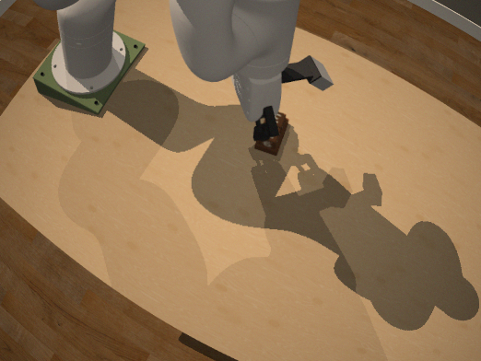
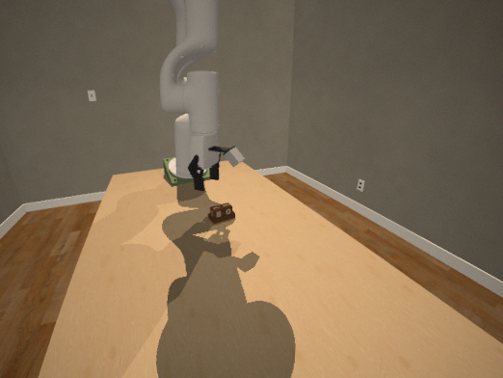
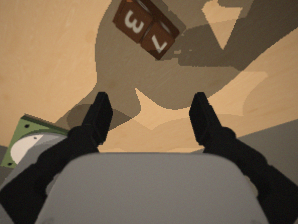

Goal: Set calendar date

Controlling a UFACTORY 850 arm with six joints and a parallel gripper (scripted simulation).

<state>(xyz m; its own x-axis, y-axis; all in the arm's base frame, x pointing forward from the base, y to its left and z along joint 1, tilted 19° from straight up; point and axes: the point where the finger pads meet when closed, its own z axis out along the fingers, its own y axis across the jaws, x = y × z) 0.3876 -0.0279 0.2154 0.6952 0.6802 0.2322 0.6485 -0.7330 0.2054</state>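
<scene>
My gripper is now 2 cm short of the tray, 3 cm to the right of it and 11 cm above it.
</scene>
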